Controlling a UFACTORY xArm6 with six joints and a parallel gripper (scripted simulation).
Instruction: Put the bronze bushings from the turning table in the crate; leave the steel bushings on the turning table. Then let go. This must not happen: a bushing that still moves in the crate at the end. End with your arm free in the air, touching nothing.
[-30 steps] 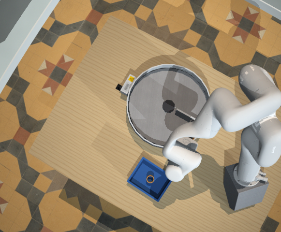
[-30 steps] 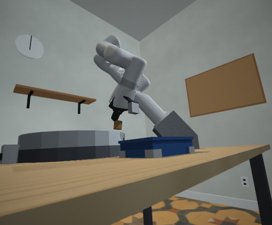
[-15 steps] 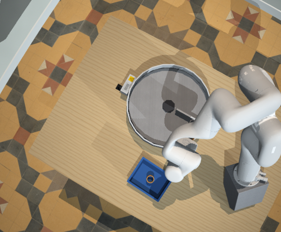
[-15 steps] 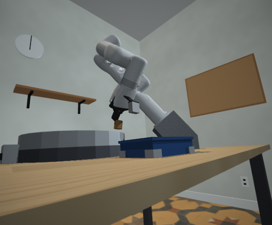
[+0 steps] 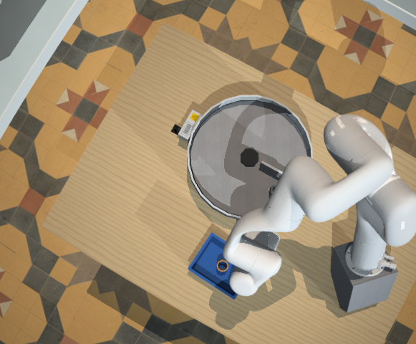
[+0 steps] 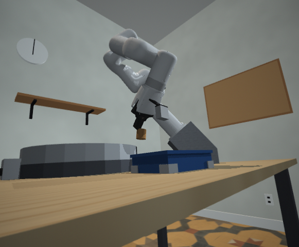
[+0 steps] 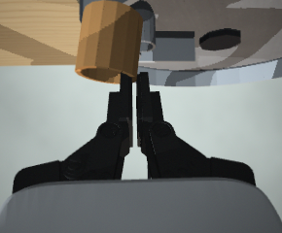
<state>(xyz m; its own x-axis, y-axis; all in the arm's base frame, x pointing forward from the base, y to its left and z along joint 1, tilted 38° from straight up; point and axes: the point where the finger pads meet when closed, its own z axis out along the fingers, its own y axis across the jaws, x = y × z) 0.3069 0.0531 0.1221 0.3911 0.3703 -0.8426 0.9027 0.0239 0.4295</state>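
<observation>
My gripper is now 18 cm to the right of the blue crate, 15 cm above it and 8 cm short of it. Round my hand: turning table 20 cm to the right, 13 cm below, 12 cm ahead.
</observation>
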